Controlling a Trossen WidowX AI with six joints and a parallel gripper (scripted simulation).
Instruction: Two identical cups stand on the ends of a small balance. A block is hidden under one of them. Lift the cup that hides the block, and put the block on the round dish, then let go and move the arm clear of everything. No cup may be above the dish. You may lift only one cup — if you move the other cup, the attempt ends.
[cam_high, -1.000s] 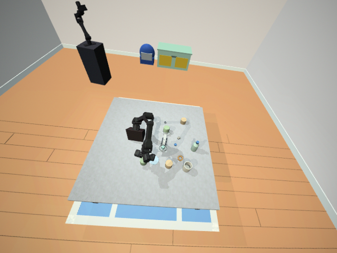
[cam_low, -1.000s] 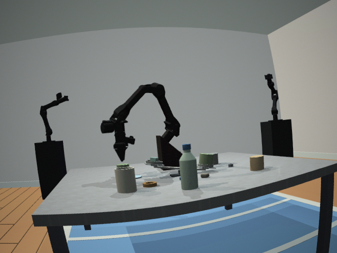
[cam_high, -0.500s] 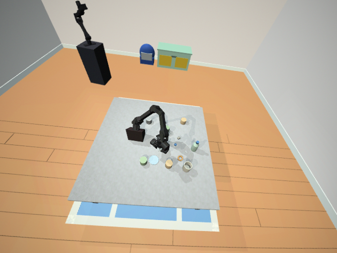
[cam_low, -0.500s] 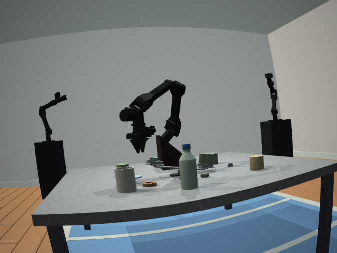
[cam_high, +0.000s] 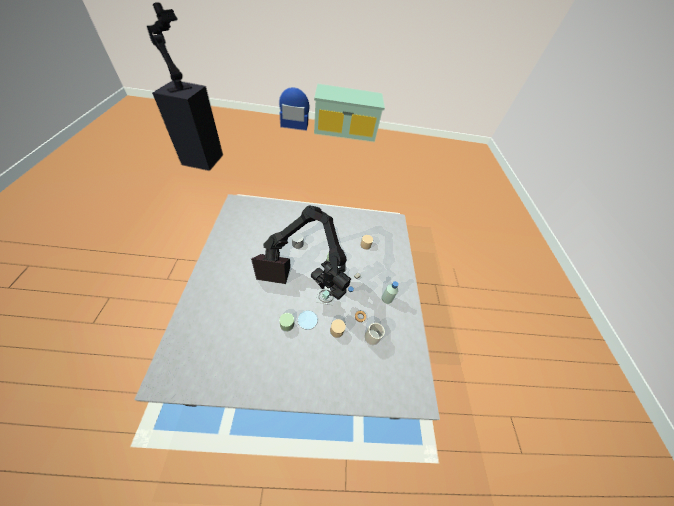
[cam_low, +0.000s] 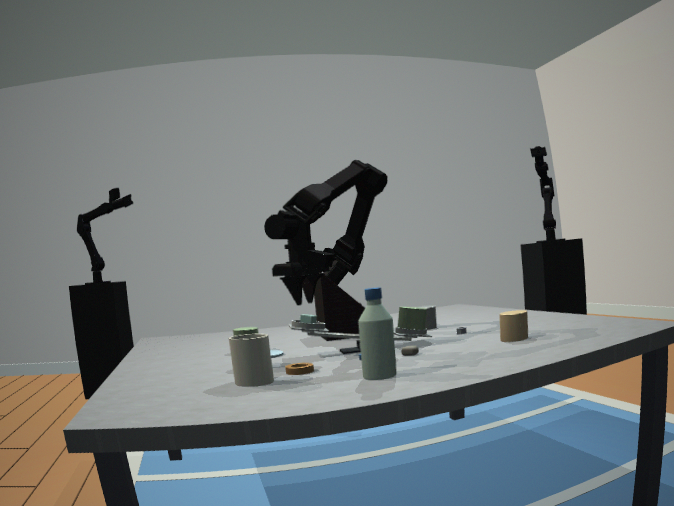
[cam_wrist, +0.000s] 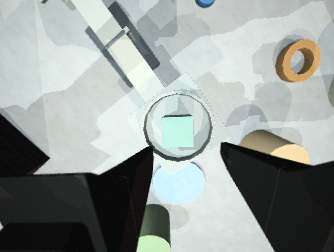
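My gripper tip is now 4 cm above the block. Round my gripper tip: blue piece 13 cm ahead, 12 cm to the left, 12 cm below; pale blue round dish 13 cm below, 12 cm to the right, 7 cm behind; small balance 13 cm to the left, 11 cm below.
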